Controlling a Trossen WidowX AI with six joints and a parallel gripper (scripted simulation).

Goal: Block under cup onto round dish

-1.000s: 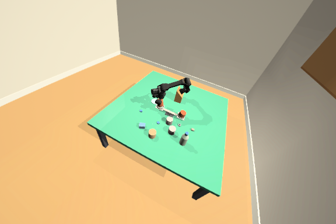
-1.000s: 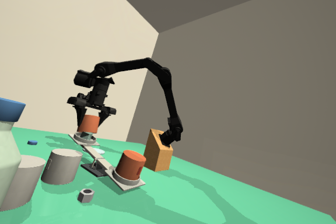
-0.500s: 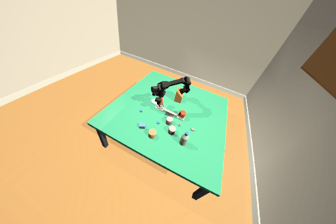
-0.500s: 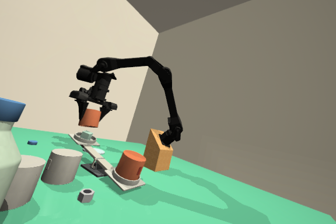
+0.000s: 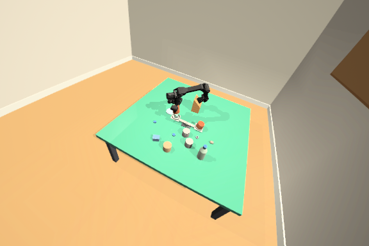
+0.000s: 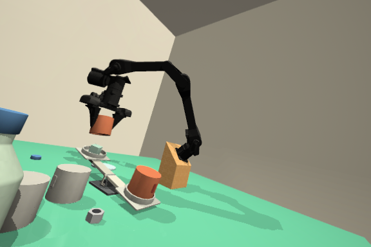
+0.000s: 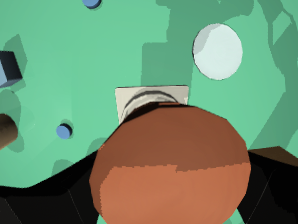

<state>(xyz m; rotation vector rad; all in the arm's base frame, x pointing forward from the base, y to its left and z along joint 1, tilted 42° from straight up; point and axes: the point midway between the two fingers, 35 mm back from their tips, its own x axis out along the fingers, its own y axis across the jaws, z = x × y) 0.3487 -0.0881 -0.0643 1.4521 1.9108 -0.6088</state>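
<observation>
The pale green block is 70 mm below my gripper tip and 10 mm to the left of it. Round my gripper tip: balance: 130 mm to the left, 120 mm below, 30 mm behind; then blue block: 290 mm ahead, 140 mm below, 10 mm to the right; then pale round dish: 160 mm below, 110 mm to the right, 100 mm behind.
</observation>
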